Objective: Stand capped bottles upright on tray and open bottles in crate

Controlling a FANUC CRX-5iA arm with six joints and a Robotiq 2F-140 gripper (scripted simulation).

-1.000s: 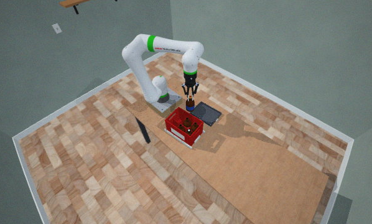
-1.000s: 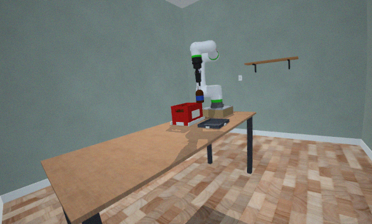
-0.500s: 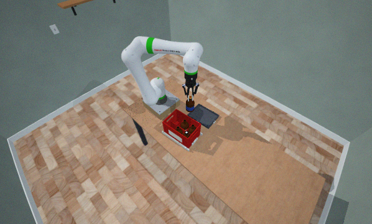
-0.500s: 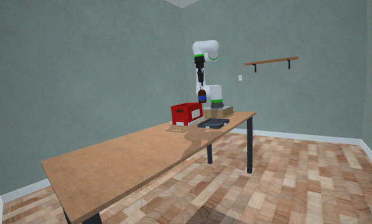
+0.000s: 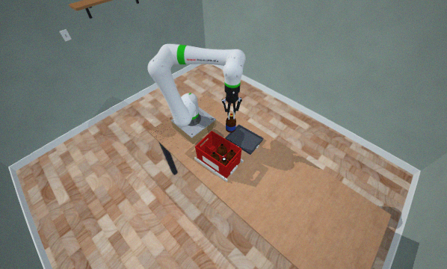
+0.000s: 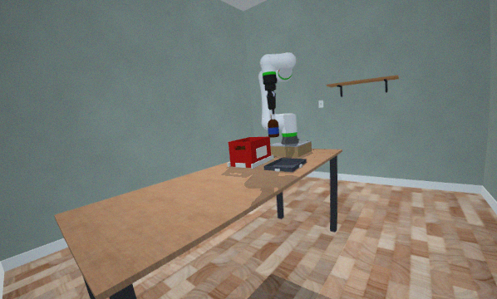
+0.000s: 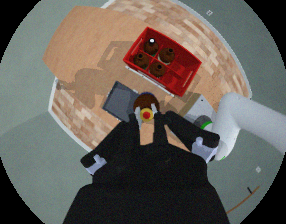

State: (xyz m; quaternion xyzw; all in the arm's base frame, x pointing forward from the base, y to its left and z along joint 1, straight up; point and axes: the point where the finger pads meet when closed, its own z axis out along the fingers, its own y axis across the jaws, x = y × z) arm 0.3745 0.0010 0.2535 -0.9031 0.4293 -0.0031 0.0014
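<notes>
The capped brown bottle is 70 mm below my hand. Round my hand: crate: 260 mm below, 180 mm to the right, 10 mm ahead; then dark tray: 330 mm below, 100 mm to the left, 80 mm ahead.
</notes>
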